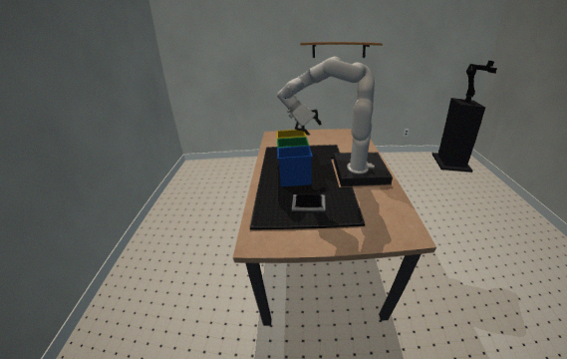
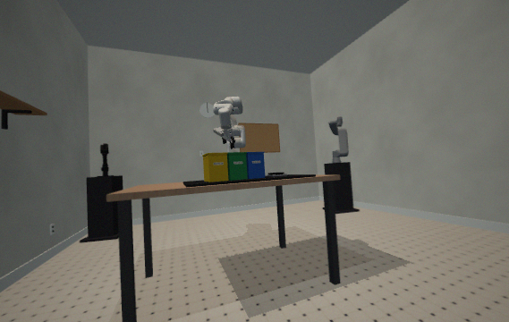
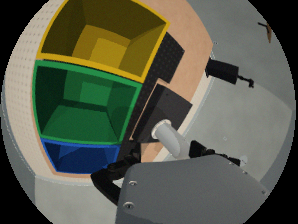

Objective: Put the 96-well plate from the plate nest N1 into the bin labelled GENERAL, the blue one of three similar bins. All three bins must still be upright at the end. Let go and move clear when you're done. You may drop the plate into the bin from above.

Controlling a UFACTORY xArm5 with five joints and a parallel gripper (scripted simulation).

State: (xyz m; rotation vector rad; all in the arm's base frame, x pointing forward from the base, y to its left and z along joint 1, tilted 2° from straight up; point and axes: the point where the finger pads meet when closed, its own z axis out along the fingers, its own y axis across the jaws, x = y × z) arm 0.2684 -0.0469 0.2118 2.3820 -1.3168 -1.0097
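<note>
The 96-well plate lies 20 mm behind my hand, 360 mm to the left of it and 240 mm below it. Round my hand: blue general bin 90 mm ahead, 150 mm to the left, 170 mm below; then yellow bin 160 mm ahead, 100 mm to the right, 170 mm below; then green bin 120 mm ahead, 20 mm to the left, 170 mm below.
</note>
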